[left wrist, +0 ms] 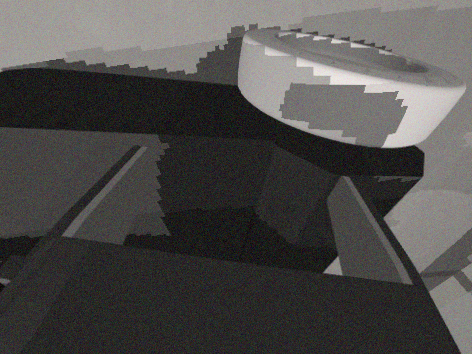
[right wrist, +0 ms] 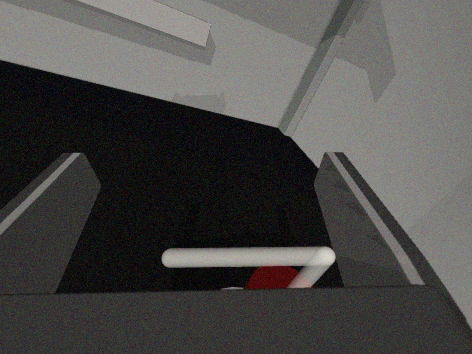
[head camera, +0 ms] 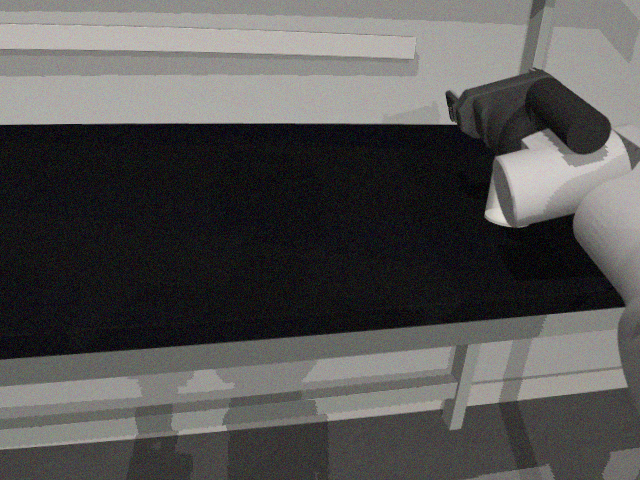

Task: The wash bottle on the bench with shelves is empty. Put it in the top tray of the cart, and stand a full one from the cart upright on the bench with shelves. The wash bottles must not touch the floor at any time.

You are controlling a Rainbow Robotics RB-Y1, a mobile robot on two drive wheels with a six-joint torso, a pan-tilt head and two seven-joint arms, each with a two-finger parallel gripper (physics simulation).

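Frame: origin at the robot's base, x ahead, y left, z up, level; metres.
Seen in the pictures: left gripper, fingertip midpoint: (left wrist: 243, 174); right gripper, fingertip midpoint: (right wrist: 207, 169) (head camera: 490, 86).
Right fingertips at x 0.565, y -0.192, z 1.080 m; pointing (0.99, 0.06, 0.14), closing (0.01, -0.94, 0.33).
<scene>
A point is followed by its place in that frame.
A white wash bottle (head camera: 495, 213) @[x 0.503, y -0.210, z 0.929 m] (right wrist: 270, 278) @[x 0.533, y -0.227, z 1.059 m] with a red cap and bent white spout stands on the black-topped bench (head camera: 248, 217) @[x 0.469, y 0.106, z 0.915 m] (right wrist: 150, 150) @[x 0.828, y -0.119, z 0.915 m], at the right in the head view. Its upper part is hidden behind my right arm there; in the right wrist view its body is mostly hidden below the gripper's edge. My right gripper (right wrist: 207, 169) @[x 0.565, y -0.192, z 1.080 m] is open, its fingers spread wide on either side of the spout in that view, holding nothing. My left gripper (left wrist: 243, 174) @[x -0.113, y 0.242, z 0.232 m] is open and empty. The cart and a full bottle do not show.
A pale shelf board (head camera: 206, 40) @[x 0.939, y 0.272, z 1.088 m] (right wrist: 165, 21) @[x 1.030, y -0.068, z 1.084 m] runs above the back of the bench. A grey post (head camera: 537, 41) @[x 1.118, y -0.432, z 1.116 m] (right wrist: 320, 70) @[x 1.118, y -0.439, z 1.108 m] rises at the bench's back right corner. A bench leg (head camera: 461, 387) @[x 1.069, y -0.407, z 0.169 m] stands below. A white rounded part (left wrist: 345, 100) shows above the left gripper.
</scene>
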